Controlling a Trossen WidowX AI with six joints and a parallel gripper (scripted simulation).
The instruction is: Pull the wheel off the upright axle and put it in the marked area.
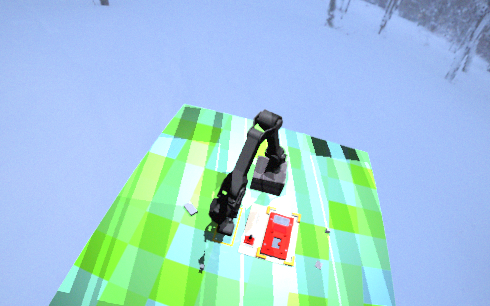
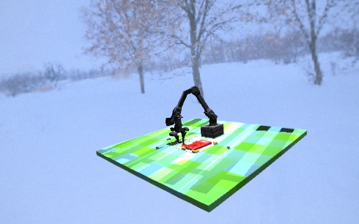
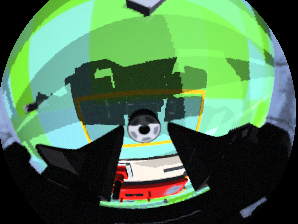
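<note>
Right now my gripper tip is right at the wheel. From my gripper tip the other things lie so: small grey block (2 cm ahead, 17 cm to the right); dark axle stand (4 cm ahead, 11 cm to the left, 2 cm above).
</note>
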